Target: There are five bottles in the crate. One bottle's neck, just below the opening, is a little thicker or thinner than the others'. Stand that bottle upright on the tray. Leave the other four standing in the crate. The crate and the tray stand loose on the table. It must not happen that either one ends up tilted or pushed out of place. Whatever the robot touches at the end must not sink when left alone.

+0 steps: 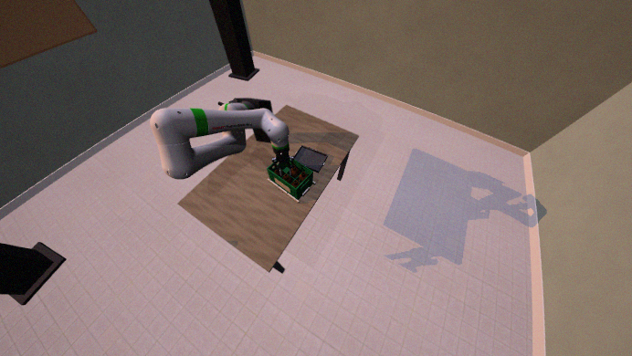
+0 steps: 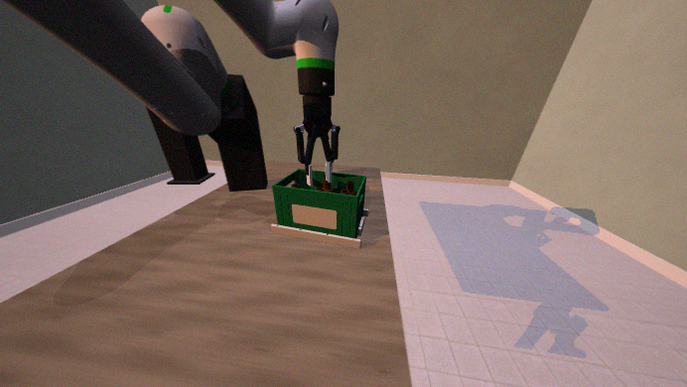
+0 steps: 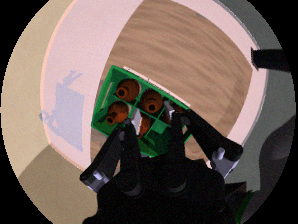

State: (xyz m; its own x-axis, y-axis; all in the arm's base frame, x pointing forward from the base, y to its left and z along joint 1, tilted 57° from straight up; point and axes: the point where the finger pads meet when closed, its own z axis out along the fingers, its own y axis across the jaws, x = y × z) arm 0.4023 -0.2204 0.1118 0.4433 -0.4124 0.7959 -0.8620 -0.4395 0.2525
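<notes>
Now: hand 13 cm above the brown bottle. The rest, counted from my hand: dark tray (31 cm to the left, 20 cm below, 6 cm ahead); green crate (13 cm below, 4 cm to the left, 1 cm ahead).
</notes>
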